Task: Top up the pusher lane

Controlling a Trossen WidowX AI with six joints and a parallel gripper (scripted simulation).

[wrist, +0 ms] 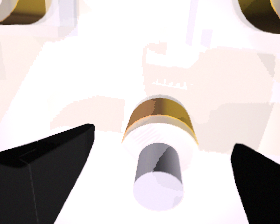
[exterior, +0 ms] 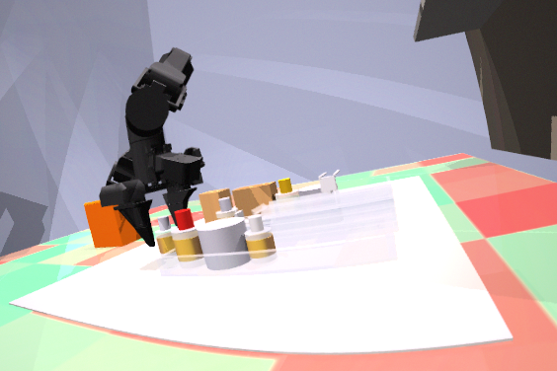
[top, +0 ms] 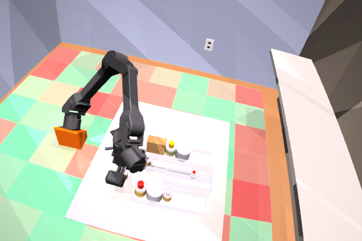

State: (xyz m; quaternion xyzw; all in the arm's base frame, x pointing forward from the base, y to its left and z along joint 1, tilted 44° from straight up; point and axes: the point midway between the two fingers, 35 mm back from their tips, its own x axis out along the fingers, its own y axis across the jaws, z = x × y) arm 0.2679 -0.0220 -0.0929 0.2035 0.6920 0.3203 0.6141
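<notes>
Now: gripper tip 17 cm to the right of the brown box, 7 cm short of it and 1 cm below it. Round my gripper tip: sprung lane: 21 cm ahead, 9 cm to the left, 1 cm below; then dark rod: 13 cm to the left, 7 cm behind, 2 cm below.
</notes>
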